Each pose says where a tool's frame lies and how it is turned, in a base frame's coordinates. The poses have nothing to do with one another.
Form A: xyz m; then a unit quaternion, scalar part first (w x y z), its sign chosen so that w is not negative.
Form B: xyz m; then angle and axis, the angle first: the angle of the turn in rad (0 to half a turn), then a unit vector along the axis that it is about. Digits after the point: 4 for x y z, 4 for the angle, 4 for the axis.
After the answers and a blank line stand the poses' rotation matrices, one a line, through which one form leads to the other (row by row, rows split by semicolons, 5 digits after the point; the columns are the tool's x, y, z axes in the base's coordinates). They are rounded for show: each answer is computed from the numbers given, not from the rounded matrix.
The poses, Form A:
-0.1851 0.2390 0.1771 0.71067 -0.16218 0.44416 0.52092
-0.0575 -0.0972 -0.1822 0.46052 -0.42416 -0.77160 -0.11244
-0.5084 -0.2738 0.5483 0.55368 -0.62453 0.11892 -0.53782
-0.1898 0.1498 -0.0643 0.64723 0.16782 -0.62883 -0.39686
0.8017 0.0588 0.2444 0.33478 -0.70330 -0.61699 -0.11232
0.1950 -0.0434 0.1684 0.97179 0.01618 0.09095 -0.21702
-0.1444 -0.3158 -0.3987 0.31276 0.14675 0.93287 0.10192
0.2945 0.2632 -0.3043 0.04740 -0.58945 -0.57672 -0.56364
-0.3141 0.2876 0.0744 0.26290 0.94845 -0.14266 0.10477
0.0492 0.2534 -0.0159 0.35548 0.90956 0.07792 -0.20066
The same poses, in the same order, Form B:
-0.1851 0.2390 0.1771 1.5607 -0.2305 0.6313 0.7404
-0.0575 -0.0972 -0.1822 2.1844 -0.4778 -0.8693 -0.1267
-0.5084 -0.2738 0.5483 1.9680 -0.7500 0.1428 -0.6459
-0.1898 0.1498 -0.0643 1.7337 0.2202 -0.8249 -0.5206
0.8017 0.0588 0.2444 2.4588 -0.7464 -0.6548 -0.1192
0.1950 -0.0434 0.1684 0.4762 0.0686 0.3856 -0.9201
-0.1444 -0.3158 -0.3987 2.5054 0.1545 0.9821 0.1073
0.2945 0.2632 -0.3043 3.0468 -0.5901 -0.5774 -0.5643
-0.3141 0.2876 0.0744 2.6095 0.9830 -0.1479 0.1086
0.0492 0.2534 -0.0159 2.4147 0.9731 0.0834 -0.2147

0.06272 -0.88448 0.46234; 0.59634 0.40467 0.69326; -0.80028 0.23223 0.55283
-0.21602 0.75813 -0.61529; 0.55100 0.61489 0.56419; 0.80606 -0.21715 -0.55056
0.39321 0.44703 0.80346; -0.74410 -0.35859 0.56367; 0.54009 -0.81950 0.19163
-0.10586 0.30266 -0.94720; -0.72478 0.62868 0.28188; 0.68080 0.71635 0.15281
0.21342 0.94306 -0.25512; 0.79265 -0.01449 0.60950; 0.57110 -0.33230 -0.75061
0.88926 0.42474 0.16974; -0.41885 0.90528 -0.07092; -0.18379 -0.00803 0.98293
-0.76129 0.21005 0.61345; 0.33755 0.93615 0.09836; -0.55362 0.28195 -0.78358
-0.30060 0.73333 0.60981; 0.62647 -0.33029 0.70601; 0.71915 0.59425 -0.36012
0.93734 -0.32570 0.12373; -0.21552 -0.82106 -0.52859; 0.27375 0.46880 -0.83981
0.90733 0.28441 -0.30963; -0.00092 -0.73513 -0.67793; -0.42042 0.61539 -0.66674

